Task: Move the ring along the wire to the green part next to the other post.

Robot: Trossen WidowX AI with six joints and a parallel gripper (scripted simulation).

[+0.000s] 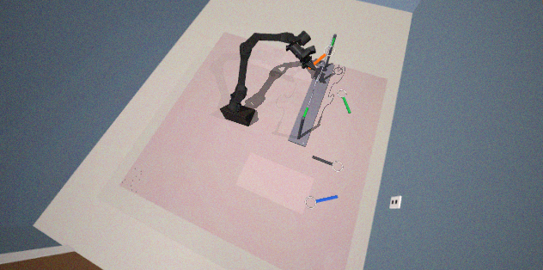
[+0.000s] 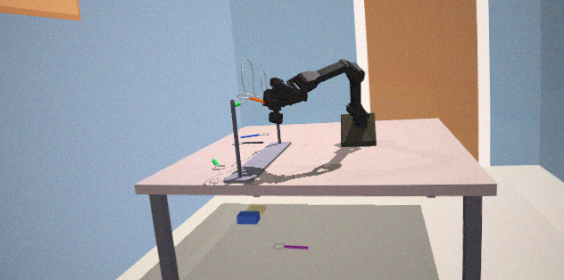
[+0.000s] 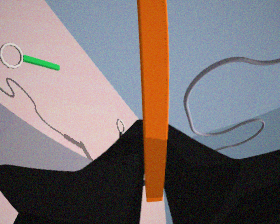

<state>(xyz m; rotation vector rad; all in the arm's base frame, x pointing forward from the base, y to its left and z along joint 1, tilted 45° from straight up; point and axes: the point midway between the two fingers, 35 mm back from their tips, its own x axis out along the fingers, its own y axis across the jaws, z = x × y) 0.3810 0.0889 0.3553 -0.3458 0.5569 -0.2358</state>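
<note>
The orange-handled ring lies 8 cm to the left of my gripper tip, 3 cm above it and 2 cm ahead of it. Round my gripper tip: green-handled ring (25 cm below, 23 cm ahead, 1 cm to the left); then dark-handled ring (44 cm to the right, 25 cm below, 21 cm ahead); then blue-handled ring (65 cm to the right, 25 cm below, 18 cm ahead).
</note>
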